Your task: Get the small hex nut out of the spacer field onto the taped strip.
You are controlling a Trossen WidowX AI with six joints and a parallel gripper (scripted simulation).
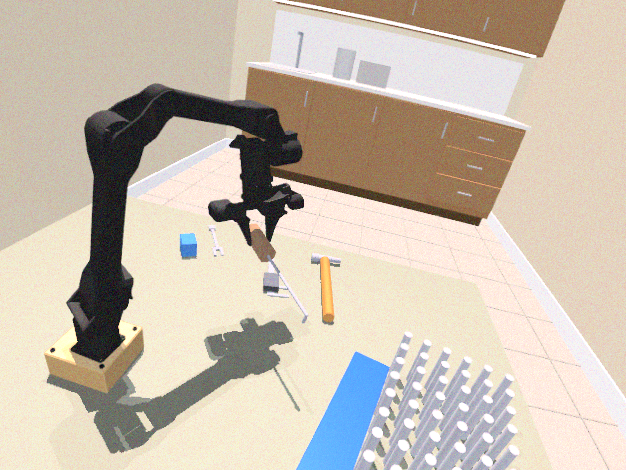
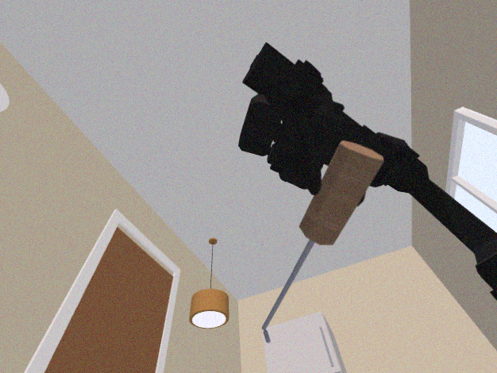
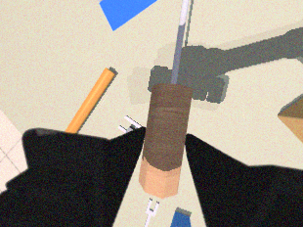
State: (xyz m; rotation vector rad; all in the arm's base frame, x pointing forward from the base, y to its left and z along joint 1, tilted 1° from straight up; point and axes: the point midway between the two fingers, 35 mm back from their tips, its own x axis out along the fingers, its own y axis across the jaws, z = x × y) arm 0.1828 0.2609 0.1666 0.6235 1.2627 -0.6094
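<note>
The blue taped strip lies 26 cm ahead of my gripper tip, 21 cm to the right of it and 19 cm below it. From my gripper tip the other things lie so: hex nut 41 cm ahead, 28 cm to the right, 18 cm below; wooden-handled hook tool 8 cm to the right, 7 cm ahead, 1 cm below; small wrench 25 cm to the left, 22 cm behind, 19 cm below.
</note>
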